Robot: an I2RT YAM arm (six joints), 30 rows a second.
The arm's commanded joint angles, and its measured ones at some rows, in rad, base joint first. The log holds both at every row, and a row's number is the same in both.
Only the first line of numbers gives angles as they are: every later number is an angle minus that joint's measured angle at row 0.
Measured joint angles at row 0:
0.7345 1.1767 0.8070 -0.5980 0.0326 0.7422
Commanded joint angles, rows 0 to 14:
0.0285 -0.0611 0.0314 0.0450 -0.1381 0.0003
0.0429 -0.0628 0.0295 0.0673 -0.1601 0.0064
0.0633 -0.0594 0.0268 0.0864 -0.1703 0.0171
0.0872 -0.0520 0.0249 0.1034 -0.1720 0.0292
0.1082 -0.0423 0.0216 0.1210 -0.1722 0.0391
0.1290 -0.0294 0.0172 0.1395 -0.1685 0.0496
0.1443 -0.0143 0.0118 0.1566 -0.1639 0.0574
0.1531 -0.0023 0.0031 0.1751 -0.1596 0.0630
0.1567 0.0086 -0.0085 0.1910 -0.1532 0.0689
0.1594 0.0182 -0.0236 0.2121 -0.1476 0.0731
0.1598 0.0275 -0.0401 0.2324 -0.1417 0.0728
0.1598 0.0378 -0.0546 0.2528 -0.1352 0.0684
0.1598 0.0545 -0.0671 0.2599 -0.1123 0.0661
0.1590 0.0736 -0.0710 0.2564 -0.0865 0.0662
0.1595 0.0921 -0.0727 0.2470 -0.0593 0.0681
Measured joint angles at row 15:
0.1568 0.0370 -0.0420 0.1892 -0.1289 0.0515
